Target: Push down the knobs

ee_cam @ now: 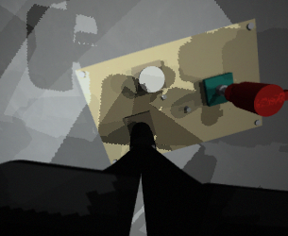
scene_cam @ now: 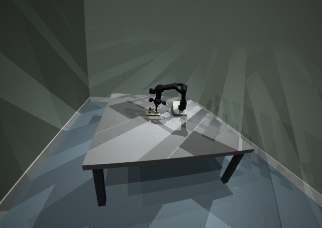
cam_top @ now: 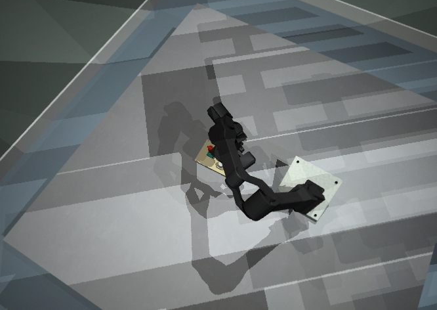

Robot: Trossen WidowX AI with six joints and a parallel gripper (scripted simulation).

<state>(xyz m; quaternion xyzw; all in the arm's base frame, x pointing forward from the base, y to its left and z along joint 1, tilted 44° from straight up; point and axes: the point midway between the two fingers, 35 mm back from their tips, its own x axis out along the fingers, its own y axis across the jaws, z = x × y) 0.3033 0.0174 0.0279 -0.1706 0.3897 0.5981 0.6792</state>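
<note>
The black knob lies 10 mm below my gripper tip. Also, from my gripper tip: red knob (80 mm ahead, 20 mm to the left).
</note>
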